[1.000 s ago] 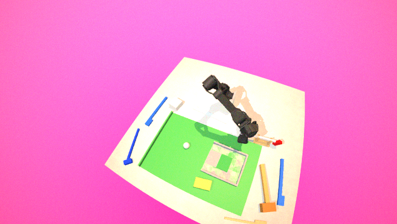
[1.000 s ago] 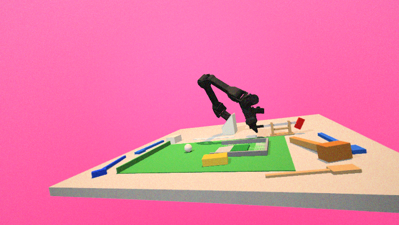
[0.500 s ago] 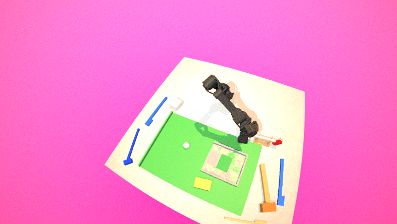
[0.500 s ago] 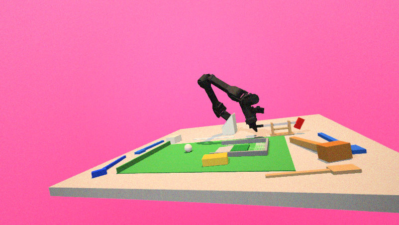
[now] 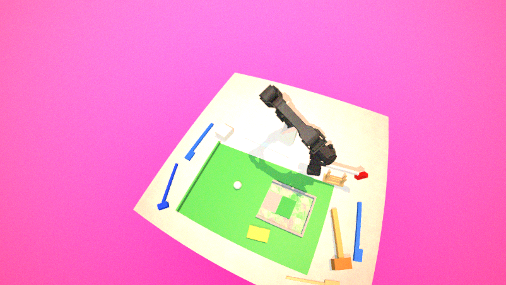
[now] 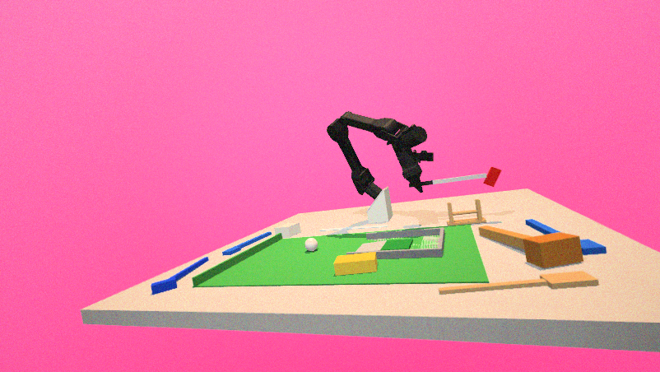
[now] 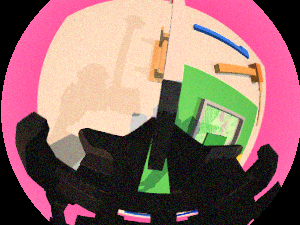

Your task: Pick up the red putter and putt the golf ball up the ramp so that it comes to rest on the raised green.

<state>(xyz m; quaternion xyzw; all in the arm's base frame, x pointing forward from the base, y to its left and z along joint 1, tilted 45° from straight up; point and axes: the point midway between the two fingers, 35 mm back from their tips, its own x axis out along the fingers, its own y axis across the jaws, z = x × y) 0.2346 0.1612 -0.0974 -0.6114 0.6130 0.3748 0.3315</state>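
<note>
Now: gripper tip 1 cm past the red putter, 11 cm to the right of it and 3 cm below it. From my gripper tip the other things lie so: wooden stand: 1 cm behind, 13 cm to the left, 9 cm below; then yellow block: 40 cm ahead, 16 cm to the right, 11 cm below; then white golf ball: 21 cm ahead, 36 cm to the right, 10 cm below.
</note>
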